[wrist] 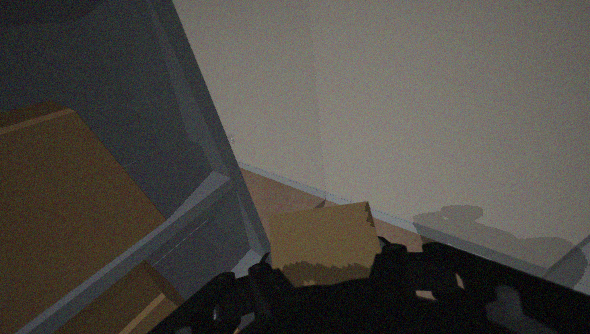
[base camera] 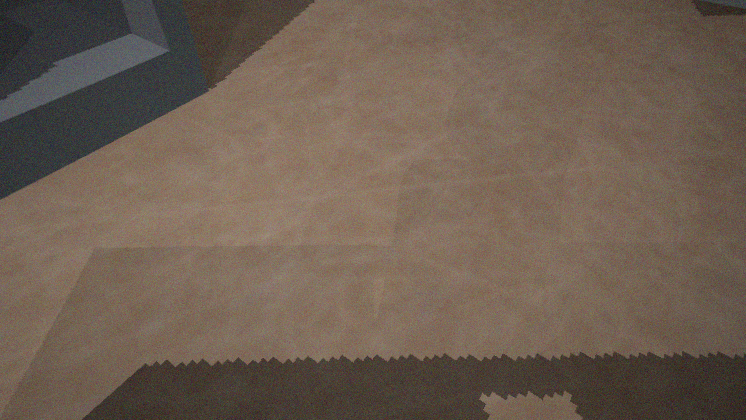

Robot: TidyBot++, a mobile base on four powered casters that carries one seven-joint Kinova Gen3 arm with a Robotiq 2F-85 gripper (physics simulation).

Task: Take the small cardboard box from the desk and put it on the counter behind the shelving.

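Frame: origin at the arm's base, x ahead, y left, z up, level; centimetres.
Seen in the pictures: gripper, fingertip midpoint: (wrist: 323, 250).
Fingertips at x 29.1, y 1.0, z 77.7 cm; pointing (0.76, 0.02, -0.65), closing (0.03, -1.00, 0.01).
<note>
A point is followed by its place in that frame.
The small cardboard box (wrist: 322, 240) {x 27.1, y 0.9, z 82.1 cm} is held between the black fingers of my gripper (wrist: 323, 250) {x 29.1, y 1.0, z 77.7 cm} at the bottom middle of the wrist view. The gripper is shut on it, one finger at each side. The lower part of the box is in shadow and partly hidden by the gripper. The grey shelving (wrist: 200, 105) {x 65.1, y 23.5, z 80.5 cm} (base camera: 104, 130) {x 55.4, y 30.8, z -37.8 cm} fills the left of the wrist view, close beside the held box, and its base corner shows at the upper left of the base view. The desk and the counter do not show in either view.
Larger cardboard boxes (wrist: 75, 200) {x 45.1, y 41.0, z 73.8 cm} stand on the shelves at the left. A pale wall (wrist: 425, 110) {x 112.0, y -57.6, z 48.6 cm} with a light skirting board (wrist: 295, 185) {x 166.5, y 17.4, z -35.6 cm} lies beyond the shelving's edge. The tan floor (base camera: 417, 182) {x 47.7, y -7.4, z -39.6 cm} carries dark shadows. A grey-blue edge shows at the base view's top right corner.
</note>
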